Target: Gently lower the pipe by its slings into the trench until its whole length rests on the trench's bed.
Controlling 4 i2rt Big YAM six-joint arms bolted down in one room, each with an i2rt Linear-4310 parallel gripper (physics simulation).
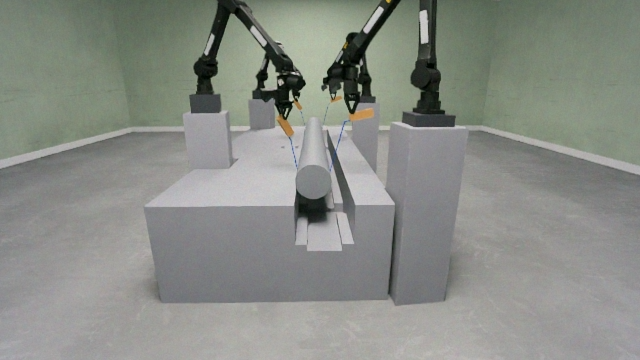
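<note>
The grey pipe (314, 160) hangs lengthwise over the trench's left side, its near end close to the left wall. A dark gap shows between it and the trench bed (324, 235). Blue slings (293, 151) (339, 140) run up to orange handles. The near left gripper (284, 115) is shut on a tilted orange handle (286, 127). The near right gripper (352, 111) is shut on another orange handle (362, 115). The far left gripper (296, 98) and far right gripper (333, 97) are small, at orange handles (298, 105) (337, 99). The pipe's far underside is hidden.
The grey block (225, 250) holds the trench, with narrow ledges (301, 231) (345, 229) along the bed. Arm pedestals stand at the left (207, 142), right front (425, 215), far left (262, 115) and far right (367, 140). The right front pedestal stands close beside the block.
</note>
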